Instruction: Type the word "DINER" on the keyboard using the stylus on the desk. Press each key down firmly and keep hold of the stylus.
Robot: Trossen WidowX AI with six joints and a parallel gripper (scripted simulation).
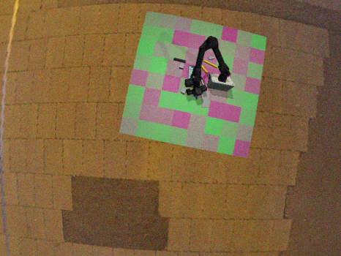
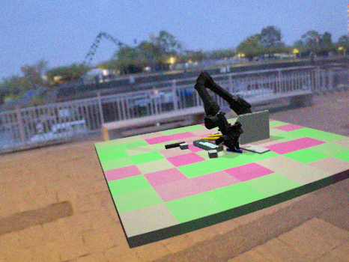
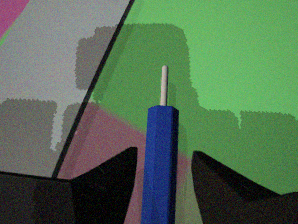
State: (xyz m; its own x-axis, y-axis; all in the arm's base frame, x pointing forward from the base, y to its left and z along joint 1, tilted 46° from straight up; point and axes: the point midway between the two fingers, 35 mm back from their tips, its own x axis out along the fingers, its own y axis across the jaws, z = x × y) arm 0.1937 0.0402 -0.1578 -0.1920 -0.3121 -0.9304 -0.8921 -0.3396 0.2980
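The white pen lies 1 cm behind my gripper tip and 18 cm to the right of it. From my gripper tip the other things lie so: blue stylus: 1 cm behind, 1 cm to the left; then flat grey slab: 10 cm behind, 1 cm to the left; then black bar: 23 cm ahead, 32 cm to the right.
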